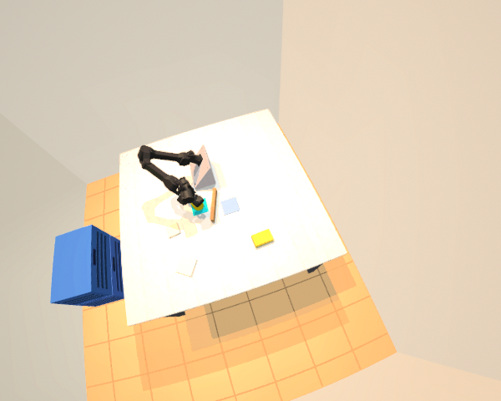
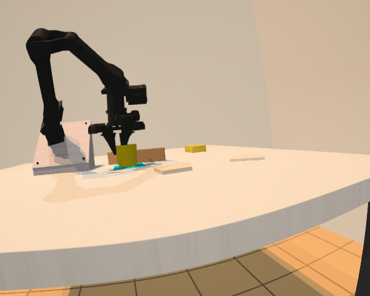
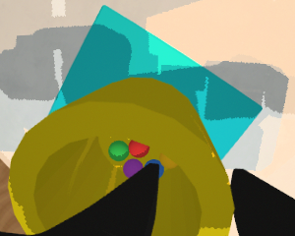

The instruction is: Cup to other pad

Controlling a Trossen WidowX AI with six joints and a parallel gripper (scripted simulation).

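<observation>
My gripper tip is 2 cm short of the yellow cup, 1 cm to the right of it and 1 cm above it. From my gripper tip the other things lie so: cyan pad: 3 cm ahead, 1 cm to the left, 5 cm below; then wooden bar: 7 cm ahead, 10 cm to the left, 3 cm below; then blue marble: 1 cm ahead, 2 cm to the left, 3 cm below.
</observation>
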